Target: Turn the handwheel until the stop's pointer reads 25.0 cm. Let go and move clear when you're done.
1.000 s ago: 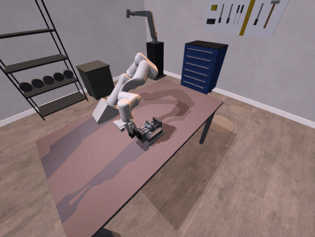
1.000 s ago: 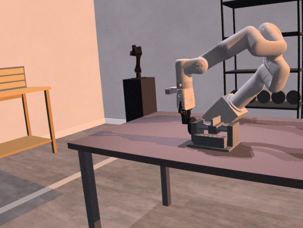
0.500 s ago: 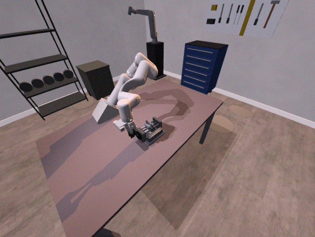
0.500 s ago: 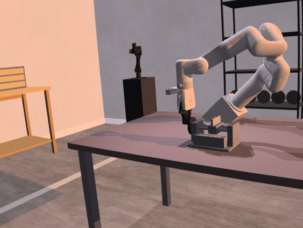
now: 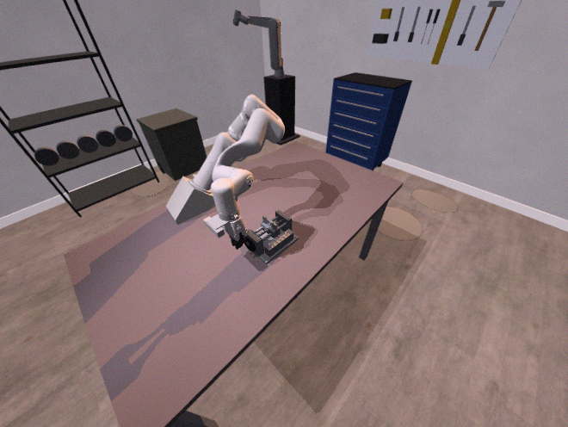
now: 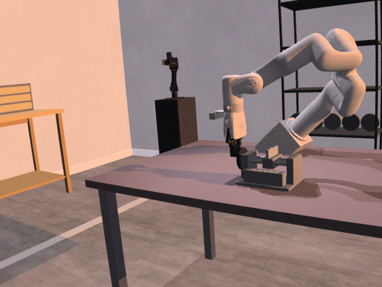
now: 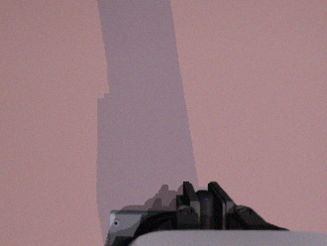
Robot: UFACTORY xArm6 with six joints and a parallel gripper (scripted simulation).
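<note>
Right now the black handwheel is 20 mm to the left of my hand and 10 mm below it. From my hand the other things lie so: sliding stop block 160 mm to the left, 30 mm ahead, 10 mm below.
</note>
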